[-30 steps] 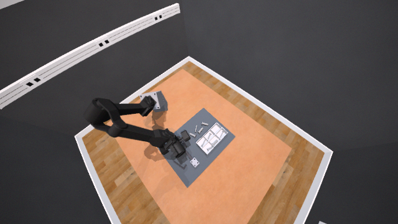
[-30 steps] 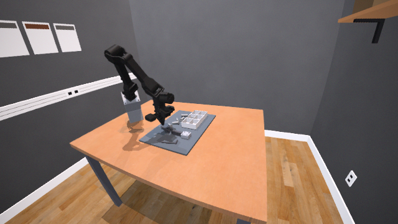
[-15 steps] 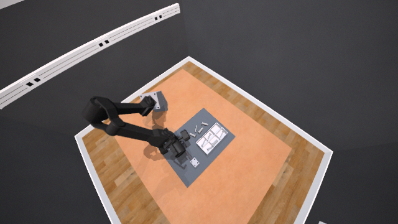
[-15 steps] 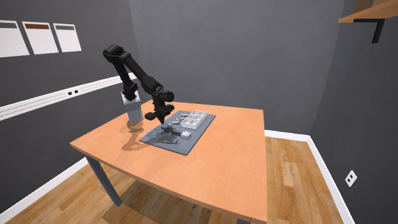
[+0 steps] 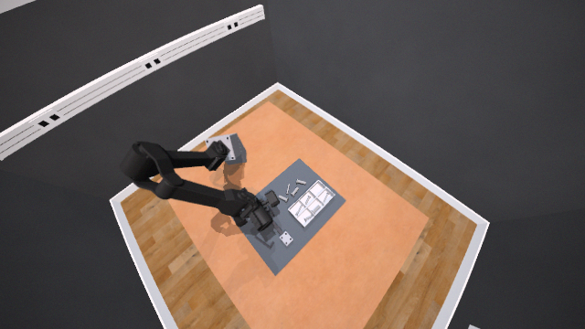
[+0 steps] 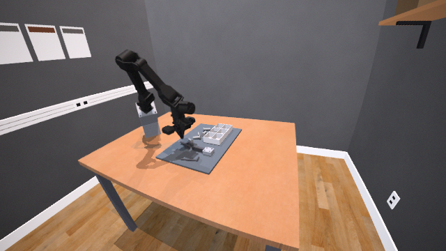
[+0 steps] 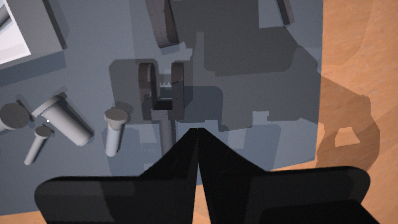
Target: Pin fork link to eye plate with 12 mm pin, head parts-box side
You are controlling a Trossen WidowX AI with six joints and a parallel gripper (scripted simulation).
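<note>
Right now my hand is 9 cm above the dark fork link, 2 cm to the right of it and 1 cm short of it. Round my hand: thick headed pin (12 cm to the left, 9 cm below, 2 cm ahead); then dark flat bar (9 cm below, 8 cm ahead); then thin dark bar (10 cm below, 10 cm ahead, 8 cm to the right).
</note>
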